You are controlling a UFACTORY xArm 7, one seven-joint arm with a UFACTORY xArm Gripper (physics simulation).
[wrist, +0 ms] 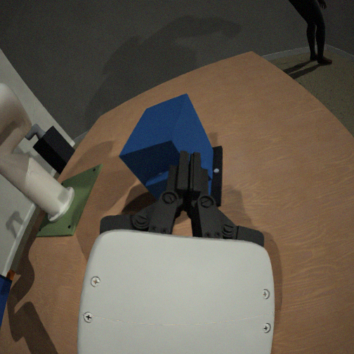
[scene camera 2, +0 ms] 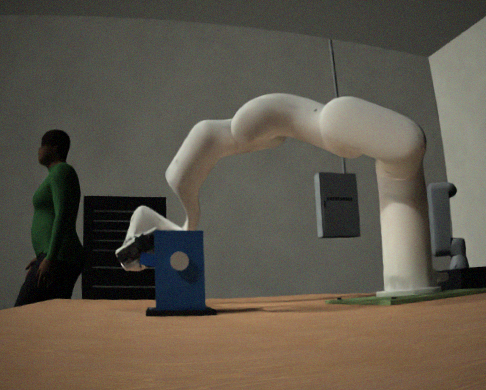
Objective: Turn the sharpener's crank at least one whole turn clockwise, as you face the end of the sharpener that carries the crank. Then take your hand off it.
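Where they show: gripper, fingertip midpoint: [scene camera 2: 143, 242]; arm's base, origin of the base link: [scene camera 2: 409, 294].
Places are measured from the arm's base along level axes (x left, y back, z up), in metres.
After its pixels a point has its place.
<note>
The blue sharpener [scene camera 2: 172, 292] {x -0.014, y -0.439, z 0.028 m} [wrist: 157, 127] stands upright on its black base [scene camera 2: 181, 312] {x -0.002, y -0.429, z -0.002 m} [wrist: 217, 187]. A pale round disc [scene camera 2: 179, 261] {x -0.004, y -0.429, z 0.074 m} is on the face towards scene camera 2. Part of the blue crank [scene camera 2: 147, 259] {x -0.145, y -0.451, z 0.085 m} [wrist: 158, 178] shows at the sharpener's left in the scene view, and left of the fingers in the wrist view. Its handle is hidden. My gripper [scene camera 2: 146, 242] {x -0.170, y -0.453, z 0.116 m} [wrist: 187, 163] is shut and empty. It is at the crank end, its fingers overlapping the sharpener body and the crank in the wrist view; I cannot tell whether they touch.
The arm's base stands on a green plate [scene camera 2: 395, 300] {x 0.116, y -0.130, z 0.000 m} [wrist: 80, 205] on the wooden table [scene camera 2: 300, 350] {x 0.419, y -0.460, z -0.007 m} [wrist: 300, 210]. A blue object [wrist: 4, 295] shows at the wrist view's left edge. A person [scene camera 2: 56, 210] [wrist: 314, 27] stands beyond the table, near a black cabinet [scene camera 2: 120, 205].
</note>
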